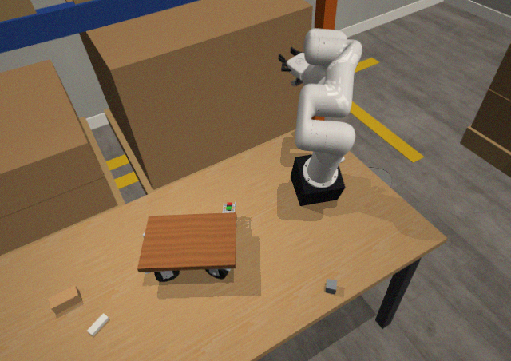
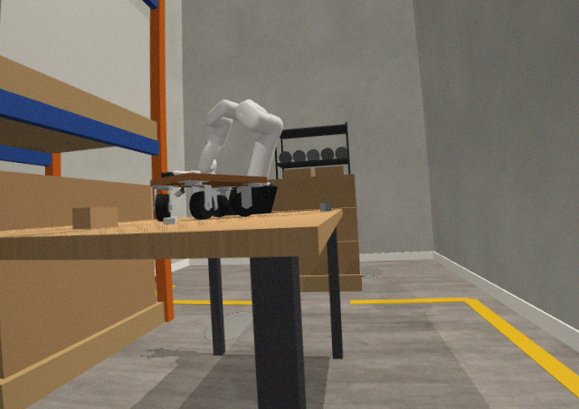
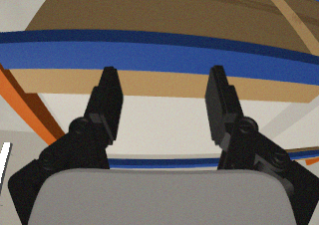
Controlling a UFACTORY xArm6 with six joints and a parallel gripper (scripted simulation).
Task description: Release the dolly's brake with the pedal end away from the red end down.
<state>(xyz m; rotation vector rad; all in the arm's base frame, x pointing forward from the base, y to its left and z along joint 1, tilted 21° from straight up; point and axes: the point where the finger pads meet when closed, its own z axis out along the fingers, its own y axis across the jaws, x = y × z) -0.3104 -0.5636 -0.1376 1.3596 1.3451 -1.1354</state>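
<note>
Right now my hand is 63 cm short of the brake pedal, 47 cm to the right of it and 16 cm above it. From my hand the other things lie so: white bar (116 cm ahead, 56 cm to the left, 24 cm below); then grey cube (51 cm ahead, 89 cm to the left, 23 cm below); then tan block (122 cm ahead, 42 cm to the left, 22 cm below).
</note>
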